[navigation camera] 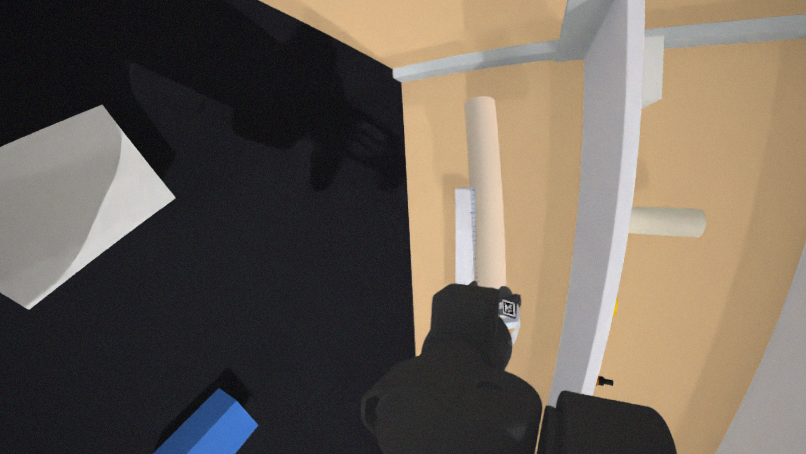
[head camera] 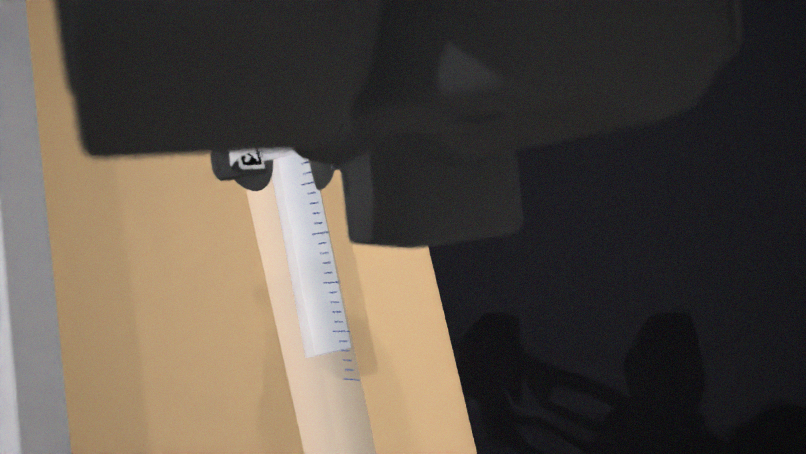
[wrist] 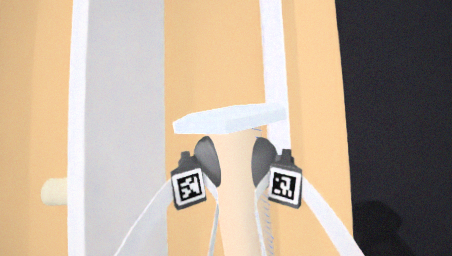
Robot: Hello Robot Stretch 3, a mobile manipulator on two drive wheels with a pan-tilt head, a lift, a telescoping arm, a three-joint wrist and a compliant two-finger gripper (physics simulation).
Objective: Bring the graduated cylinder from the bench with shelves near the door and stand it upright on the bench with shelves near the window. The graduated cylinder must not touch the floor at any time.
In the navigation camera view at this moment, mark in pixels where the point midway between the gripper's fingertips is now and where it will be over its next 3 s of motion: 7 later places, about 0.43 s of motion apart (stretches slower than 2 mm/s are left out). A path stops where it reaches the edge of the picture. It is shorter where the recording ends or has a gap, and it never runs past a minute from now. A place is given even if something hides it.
My gripper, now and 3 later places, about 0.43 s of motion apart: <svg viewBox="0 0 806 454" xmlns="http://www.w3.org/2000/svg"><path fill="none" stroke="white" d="M490 294L492 269L495 201L494 115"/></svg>
